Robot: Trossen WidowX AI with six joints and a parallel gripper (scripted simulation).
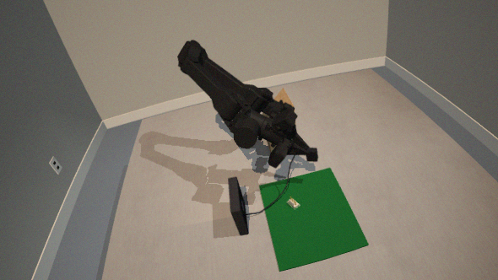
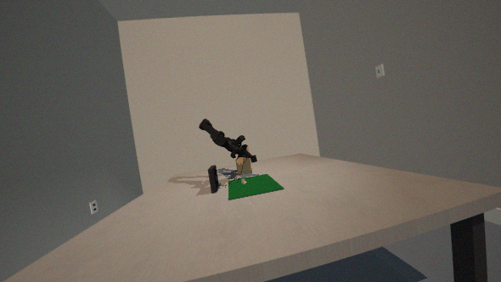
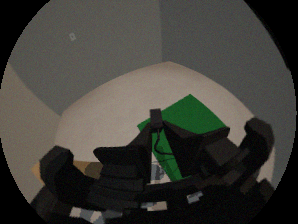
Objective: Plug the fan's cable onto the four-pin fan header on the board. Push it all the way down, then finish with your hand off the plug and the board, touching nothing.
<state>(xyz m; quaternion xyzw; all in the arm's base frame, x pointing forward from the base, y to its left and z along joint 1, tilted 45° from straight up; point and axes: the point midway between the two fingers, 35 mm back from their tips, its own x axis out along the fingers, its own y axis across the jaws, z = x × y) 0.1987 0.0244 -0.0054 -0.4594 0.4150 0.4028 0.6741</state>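
Now: the four-pin fan header 13 cm below my gripper tip, 8 cm ahead of it and 7 cm to the right of it. Round my gripper tip: green board: 14 cm below, 12 cm ahead, 3 cm to the right; black fan: 22 cm to the right, 9 cm ahead, 7 cm below; black plug: 1 cm to the left, 1 cm below.
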